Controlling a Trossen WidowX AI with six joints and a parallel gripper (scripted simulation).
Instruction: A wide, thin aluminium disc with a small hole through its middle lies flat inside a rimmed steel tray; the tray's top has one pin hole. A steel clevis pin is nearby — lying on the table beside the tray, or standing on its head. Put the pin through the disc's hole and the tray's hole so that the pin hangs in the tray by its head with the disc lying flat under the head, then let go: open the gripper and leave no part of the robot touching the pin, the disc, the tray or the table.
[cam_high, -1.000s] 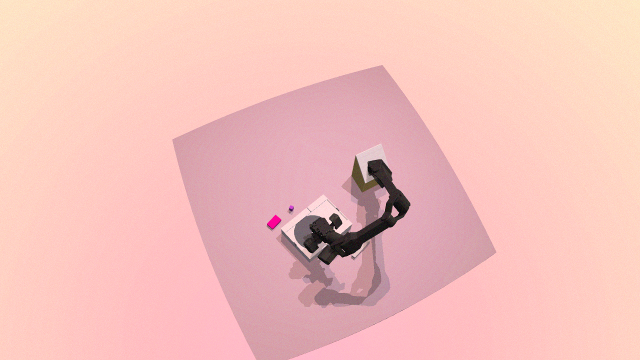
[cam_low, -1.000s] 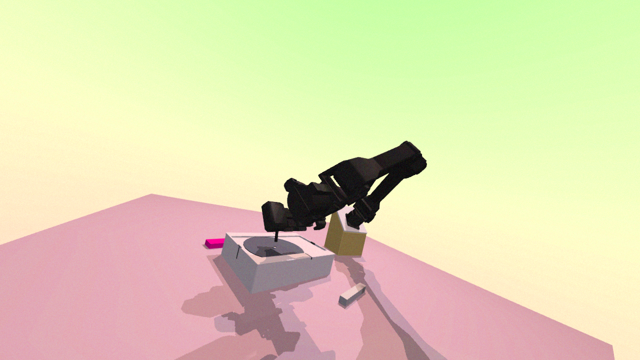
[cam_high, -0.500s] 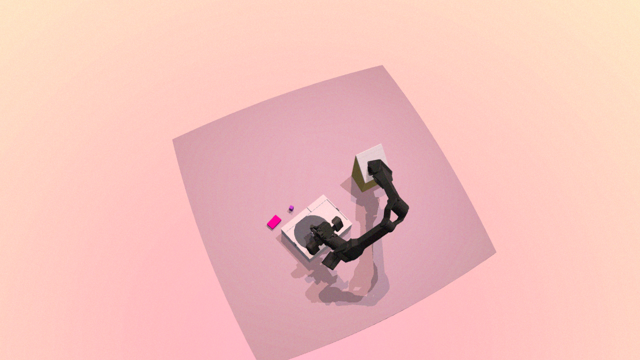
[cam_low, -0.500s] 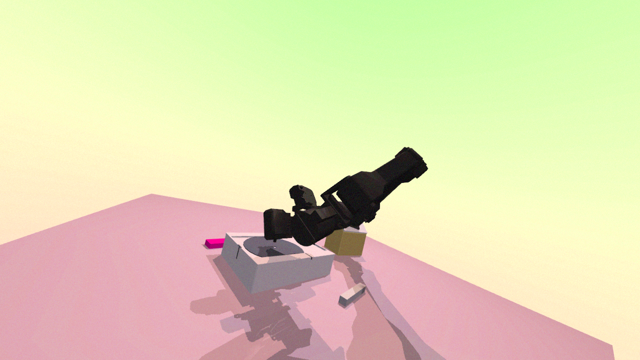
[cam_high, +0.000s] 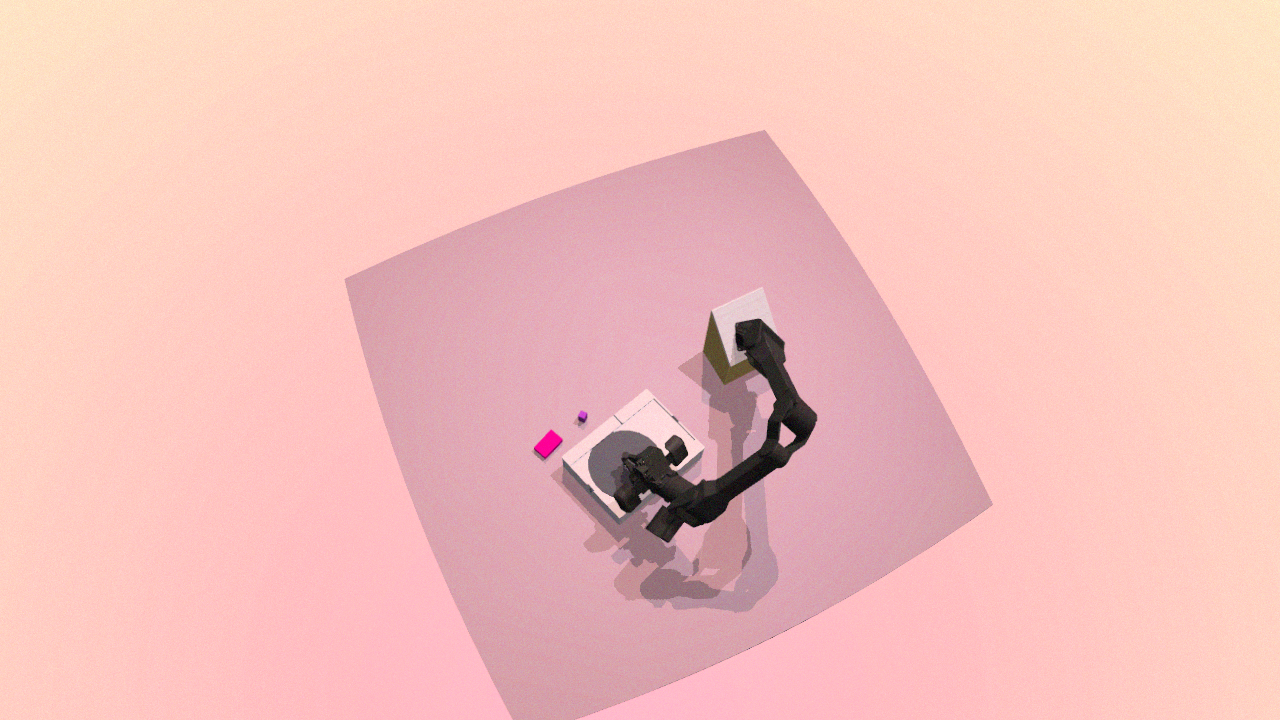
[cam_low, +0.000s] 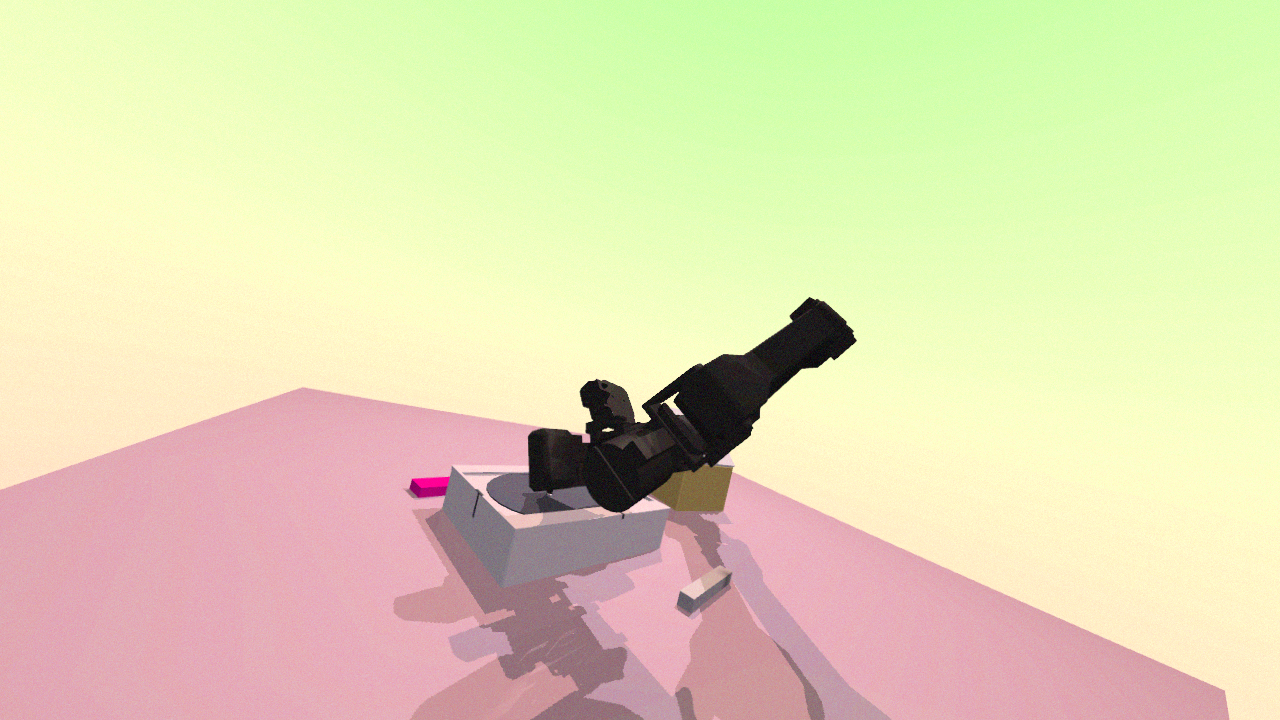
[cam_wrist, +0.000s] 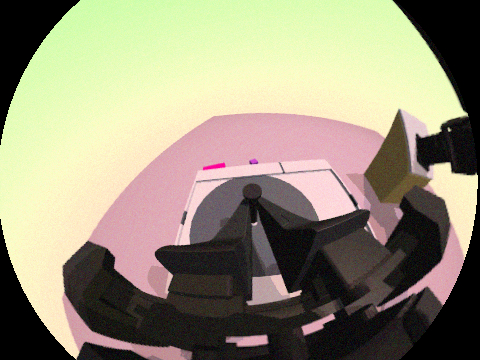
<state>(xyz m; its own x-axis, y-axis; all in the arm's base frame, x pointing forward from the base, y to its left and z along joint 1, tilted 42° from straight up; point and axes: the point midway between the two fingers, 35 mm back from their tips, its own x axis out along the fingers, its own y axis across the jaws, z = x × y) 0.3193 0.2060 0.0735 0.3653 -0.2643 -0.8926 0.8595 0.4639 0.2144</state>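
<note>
Right now the clevis pin is 10 mm below my gripper tip. The rest, counted from my gripper tip: steel tray 30 mm behind, 10 mm to the right, 50 mm below; purple cube 50 mm ahead, 150 mm to the right, 80 mm below; grey disc 40 mm below.
</note>
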